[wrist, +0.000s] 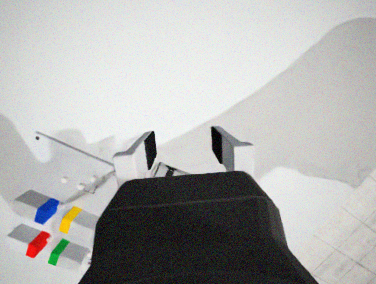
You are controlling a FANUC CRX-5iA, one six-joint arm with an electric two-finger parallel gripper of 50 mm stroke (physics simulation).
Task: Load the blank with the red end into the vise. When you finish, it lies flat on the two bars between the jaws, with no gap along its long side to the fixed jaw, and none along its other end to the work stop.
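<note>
The blank with the red end lies at the lower left of the wrist view, its grey body running up and left from the red end. My gripper is open with nothing between its fingers. It is high above the surface, with the red-ended blank far off to the lower left of the fingers. A small part of a grey metal object with a black part shows behind the gripper body. Most of it is hidden, and I cannot tell whether it is the vise. The jaws, bars and work stop cannot be made out.
Blanks with a blue end, a yellow end and a green end lie close around the red-ended one. Above them are a long thin dark edge and small white round pieces. Pale tiled floor shows at the lower right.
</note>
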